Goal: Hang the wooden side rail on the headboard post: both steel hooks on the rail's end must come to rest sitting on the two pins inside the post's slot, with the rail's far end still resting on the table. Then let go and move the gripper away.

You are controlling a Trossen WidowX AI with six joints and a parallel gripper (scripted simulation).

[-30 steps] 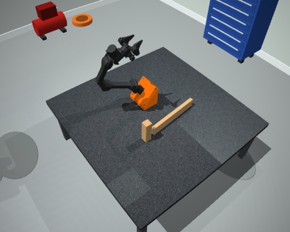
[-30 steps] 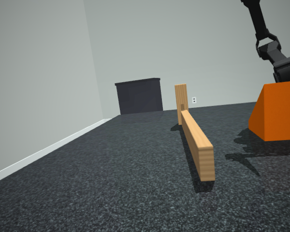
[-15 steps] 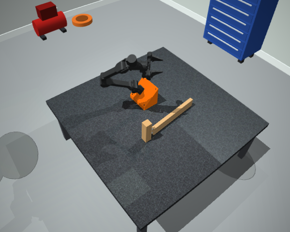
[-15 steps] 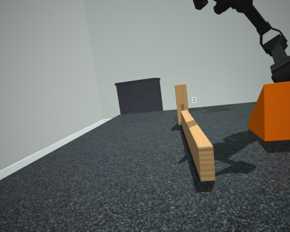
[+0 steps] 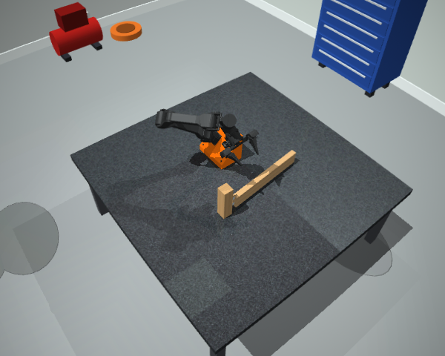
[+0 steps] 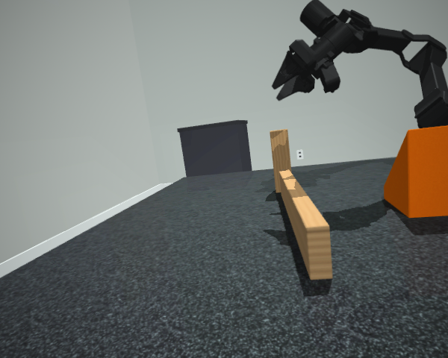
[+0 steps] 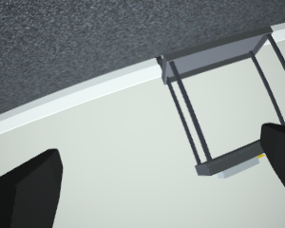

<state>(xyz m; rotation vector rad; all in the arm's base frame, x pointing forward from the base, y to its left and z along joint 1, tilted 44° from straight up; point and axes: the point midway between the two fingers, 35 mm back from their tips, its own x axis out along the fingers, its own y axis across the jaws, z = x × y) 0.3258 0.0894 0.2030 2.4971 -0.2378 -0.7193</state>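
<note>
Now: the wooden headboard post 10 mm ahead of my gripper tip, 130 mm to the right of it and 190 mm below it.
</note>
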